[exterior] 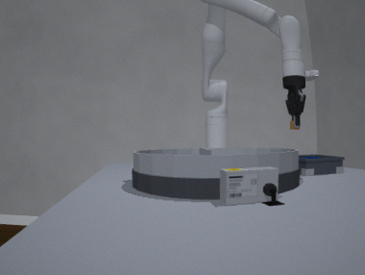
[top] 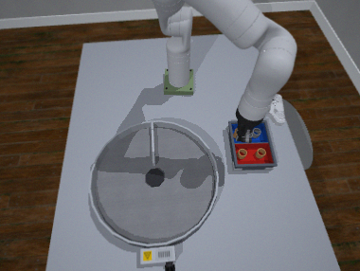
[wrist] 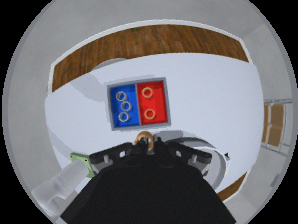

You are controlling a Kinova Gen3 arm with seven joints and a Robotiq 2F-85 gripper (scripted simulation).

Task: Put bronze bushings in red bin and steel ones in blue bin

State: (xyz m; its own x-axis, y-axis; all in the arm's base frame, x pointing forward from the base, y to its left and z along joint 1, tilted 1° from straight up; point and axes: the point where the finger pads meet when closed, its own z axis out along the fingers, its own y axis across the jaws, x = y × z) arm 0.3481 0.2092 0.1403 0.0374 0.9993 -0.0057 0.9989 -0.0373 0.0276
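Now: hand 4 cm past the bin, 7 cm to the right of it and 14 cm above it. The rest, counted from my hand: round grey turntable (11 cm ahead, 27 cm to the right, 11 cm below).
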